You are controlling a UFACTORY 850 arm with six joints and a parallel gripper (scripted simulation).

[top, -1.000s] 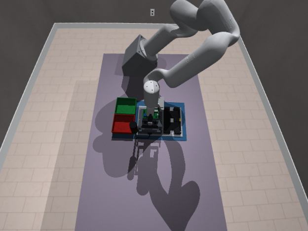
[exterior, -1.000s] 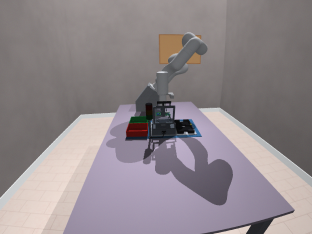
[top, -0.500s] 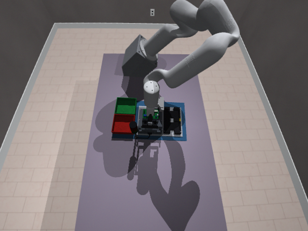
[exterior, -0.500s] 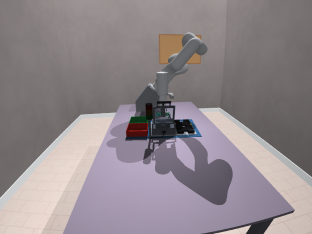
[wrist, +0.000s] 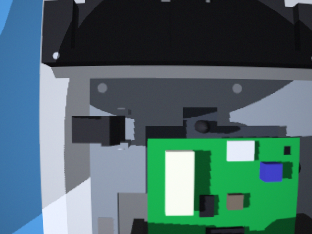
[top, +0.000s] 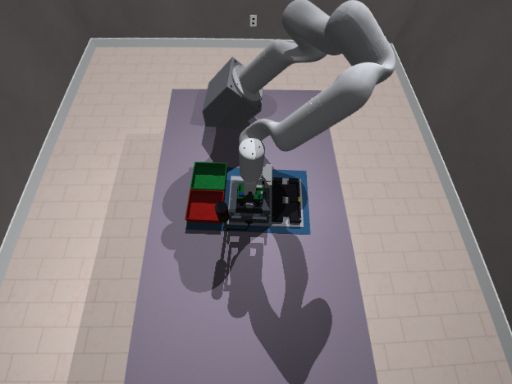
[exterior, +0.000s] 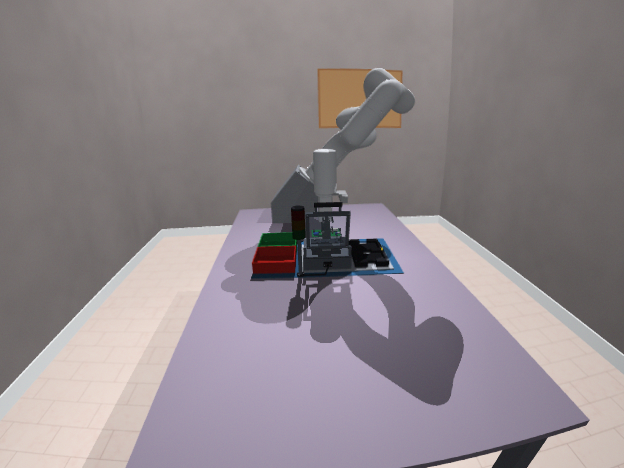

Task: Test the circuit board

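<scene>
Now: the tester nest 4 cm below my hand, 1 cm to the left of it and 1 cm ahead of it. Also, from my hand: green circuit board: right at my hand; clear lid: 13 cm ahead, 7 cm above; red bin: 20 cm to the right, 10 cm below, 5 cm ahead.
</scene>
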